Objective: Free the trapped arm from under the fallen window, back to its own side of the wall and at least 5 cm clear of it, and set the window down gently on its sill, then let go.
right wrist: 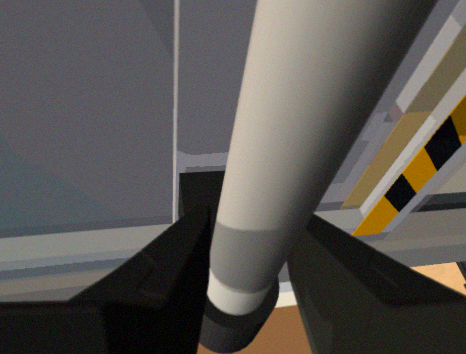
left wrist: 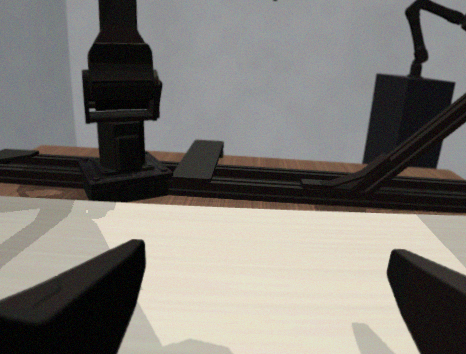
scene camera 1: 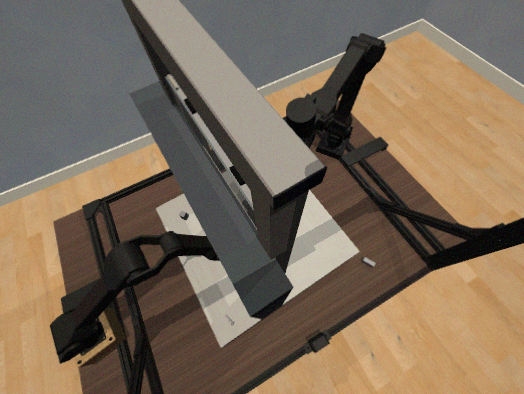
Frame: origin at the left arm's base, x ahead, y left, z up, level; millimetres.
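Seen in the pictures: left gripper, fingertip midpoint: (left wrist: 269,258); left arm's base at its link origin: (scene camera 1: 90,335); right arm's base at its link origin: (left wrist: 123,165) (scene camera 1: 334,141).
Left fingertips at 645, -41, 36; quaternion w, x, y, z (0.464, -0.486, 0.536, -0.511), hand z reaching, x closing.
Observation:
Offsets run from my left fingertips to a thing's middle, as dx, dy, dz. "spot": to the spot under its first point. Level surfaces: height alone.
The left arm (scene camera 1: 125,260) reaches to the grey wall (scene camera 1: 200,195), which hides its end in scene camera 1. My left gripper (left wrist: 269,258) is open and empty in the left wrist view, over a pale board, facing the right arm's base (left wrist: 122,150). My right gripper (right wrist: 246,219) is shut on a thick pale round bar @(-109, +11, +228) (right wrist: 292,125), the window's handle. Behind the bar in the right wrist view are the window's grey pane @(spot: -158, -33, +269) (right wrist: 90,110) and a yellow-black stripe @(spot: -162, -73, +135) (right wrist: 417,170). In scene camera 1, part of the pale window frame @(spot: -165, +35, +422) (scene camera 1: 205,131) shows in the wall opening; the right gripper is hidden.
The right arm (scene camera 1: 345,75) stands beyond the wall. On the pale board @(dz -27) (scene camera 1: 325,247) are a small grey block @(-279, +176, -13) (scene camera 1: 184,215) and a screw @(-330, -155, -24) (scene camera 1: 229,320). A white cylinder @(+101, -279, -101) (scene camera 1: 369,261) lies on the brown table @(dz -111) (scene camera 1: 330,310). Black rails (scene camera 1: 382,192) (left wrist: 260,187) cross the table.

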